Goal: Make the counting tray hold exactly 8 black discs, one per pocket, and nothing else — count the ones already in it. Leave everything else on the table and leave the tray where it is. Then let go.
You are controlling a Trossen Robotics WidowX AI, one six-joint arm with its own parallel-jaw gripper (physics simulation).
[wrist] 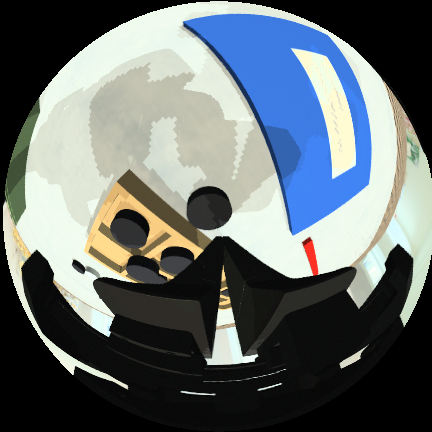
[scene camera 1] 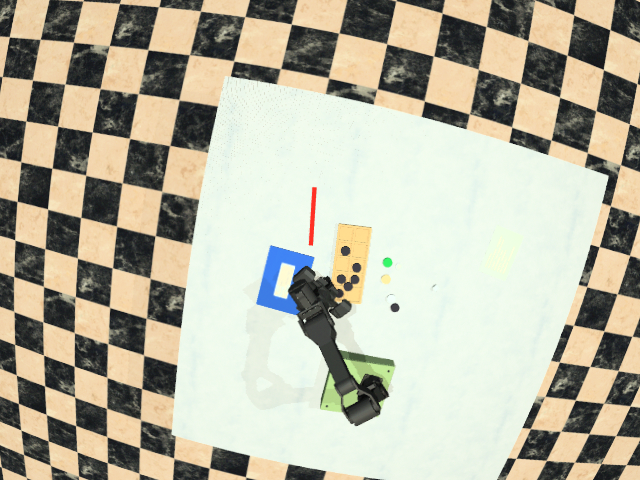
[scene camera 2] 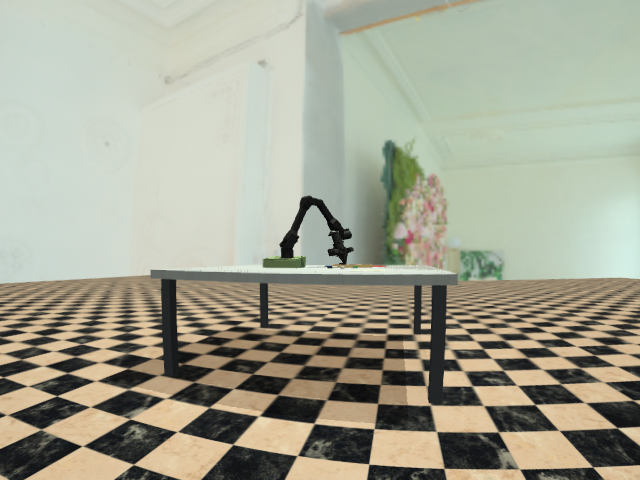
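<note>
The tan counting tray [scene camera 1: 362, 235] [wrist: 167, 206] lies flat on the table. Several black discs [scene camera 1: 345, 250] [wrist: 129, 228] sit in it; the gripper hides part of its lower left side in the overhead view. A loose black disc [wrist: 209, 208] lies outside the tray, close by its long wall, in the wrist view; the arm covers it in the overhead view. Another black disc [scene camera 1: 394, 307] [wrist: 78, 266] lies right of the tray. My gripper [scene camera 1: 325, 287] [scene camera 2: 344, 262] [wrist: 221, 241] is shut and empty, low near the tray wall and the loose disc.
A blue board [scene camera 1: 265, 286] [wrist: 250, 65] with a cream patch lies left of the tray. A red strip [scene camera 1: 312, 217] [wrist: 310, 256] lies above it. Green [scene camera 1: 387, 262], tan [scene camera 1: 385, 279] and white [scene camera 1: 391, 298] discs lie right of the tray. A pale yellow sheet [scene camera 1: 502, 253] lies far right.
</note>
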